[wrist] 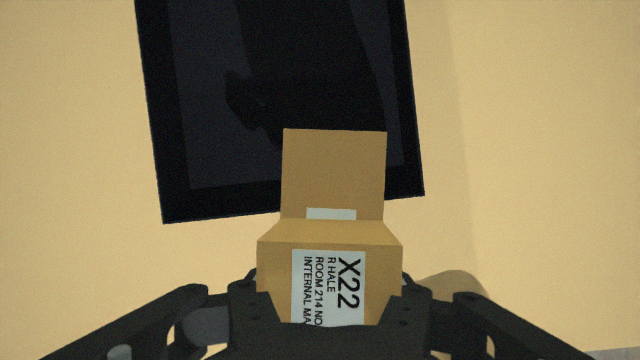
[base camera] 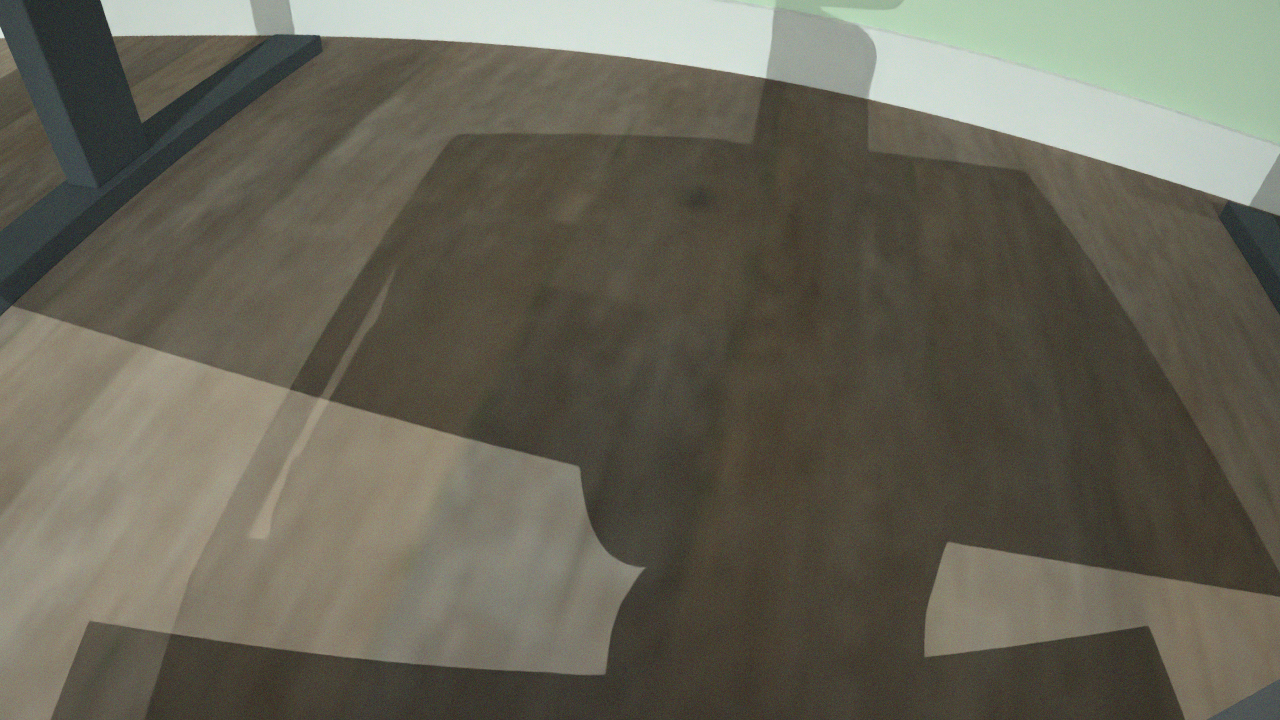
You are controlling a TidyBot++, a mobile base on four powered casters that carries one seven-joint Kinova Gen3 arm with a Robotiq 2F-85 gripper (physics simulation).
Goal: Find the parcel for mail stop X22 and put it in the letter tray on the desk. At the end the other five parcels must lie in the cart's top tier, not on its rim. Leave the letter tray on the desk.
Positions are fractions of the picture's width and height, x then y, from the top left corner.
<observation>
My gripper shows in the wrist view (0.51, 0.77); in the base camera view it is out of frame. A dark letter tray shows in the wrist view (0.34, 0.25); in the base camera view it is out of frame.
</observation>
